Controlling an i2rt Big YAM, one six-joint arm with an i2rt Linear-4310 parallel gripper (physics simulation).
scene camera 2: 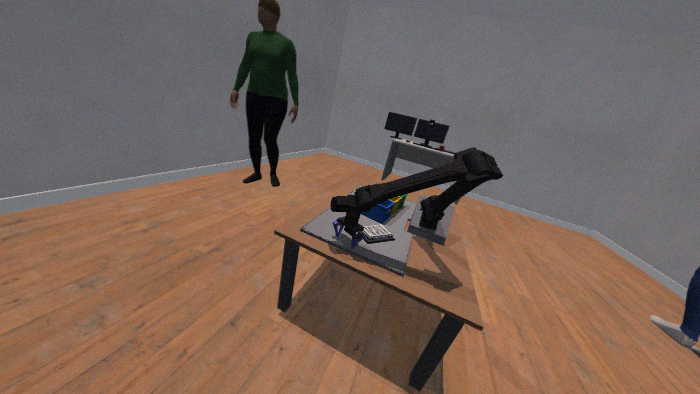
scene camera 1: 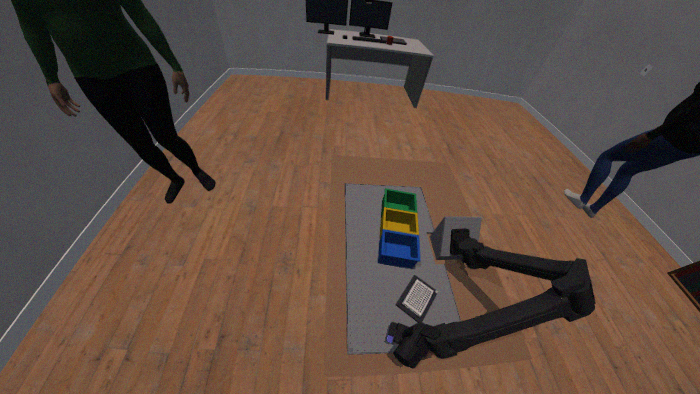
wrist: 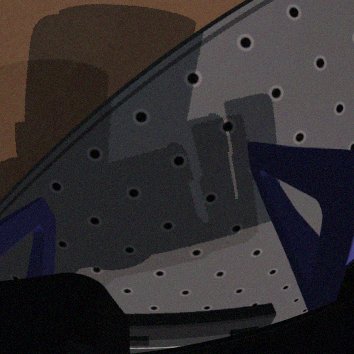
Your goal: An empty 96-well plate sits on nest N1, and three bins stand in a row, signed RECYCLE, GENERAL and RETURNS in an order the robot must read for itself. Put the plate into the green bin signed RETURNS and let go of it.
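Frame: origin at the arm's base, x right, y ahead, z up, level; millimetres.
Seen in the pictures: gripper, fingertip midpoint: (scene camera 2: 344, 242) (wrist: 142, 182); arm's base, origin of the base link: (scene camera 2: 429, 217) (scene camera 1: 458, 241).
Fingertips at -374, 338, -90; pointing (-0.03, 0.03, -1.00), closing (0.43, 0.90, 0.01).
Pixels of each thing's top centre, then the offset from my fingertips to it, as dx, dy, dz. "pt": a spot on its surface instead. Level surfaces: height alone.
- white 96-well plate, middle of its top: (scene camera 1: 419, 296) (scene camera 2: 376, 230) +155, -102, +25
- dark nest, middle of its top: (scene camera 1: 418, 297) (scene camera 2: 375, 231) +155, -101, +17
- green bin, surface spot: (scene camera 1: 401, 201) pt +661, -134, +30
- yellow bin, middle of its top: (scene camera 1: 400, 220) (scene camera 2: 386, 194) +488, -72, +99
- grey perforated board, its level: dz -1
- wooden table, its level: dz -13
The white 96-well plate (scene camera 1: 419, 297) (scene camera 2: 378, 231) sits on the dark nest (scene camera 1: 407, 310) (wrist: 200, 322); a thin strip of nest shows at the bottom of the wrist view. My gripper (scene camera 2: 346, 236) (wrist: 142, 182) is open and empty, pointing down above the board, beside the nest on the side away from the bins. Its blue fingers stand wide apart. The green bin (scene camera 1: 401, 201) is at the far end of the bin row, with the yellow bin (scene camera 1: 400, 222) in the middle and the blue bin (scene camera 1: 400, 248) (scene camera 2: 380, 211) nearest the plate. No sign can be read.
The grey perforated board (scene camera 1: 364, 280) (scene camera 2: 320, 228) lies on the wooden table (scene camera 1: 345, 367) (scene camera 2: 462, 295). The arm's grey base plate (scene camera 1: 472, 223) stands beside the bins. Two people stand off beyond the table, and a desk (scene camera 1: 419, 47) with monitors is at the back.
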